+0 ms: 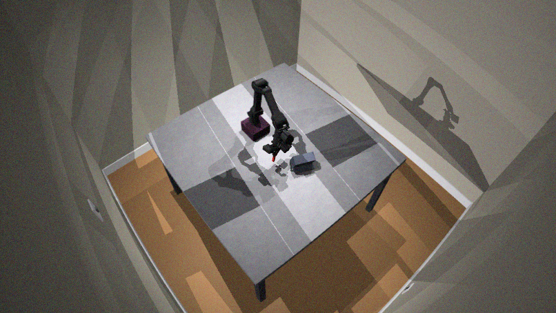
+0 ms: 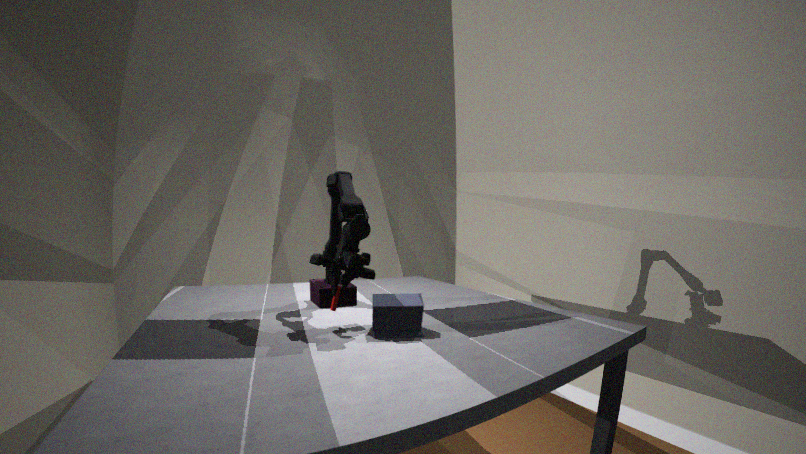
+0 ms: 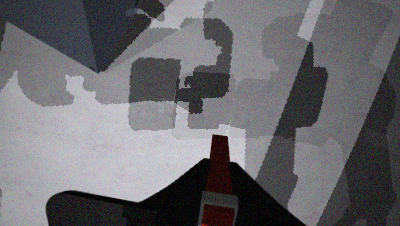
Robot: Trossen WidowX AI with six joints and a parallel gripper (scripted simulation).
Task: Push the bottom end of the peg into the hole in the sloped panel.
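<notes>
Right now the grey sloped panel is 8 cm ahead of my gripper tip, 15 cm to the left of it and 4 cm below it. Also, from my gripper tip: red peg (2 cm above).
</notes>
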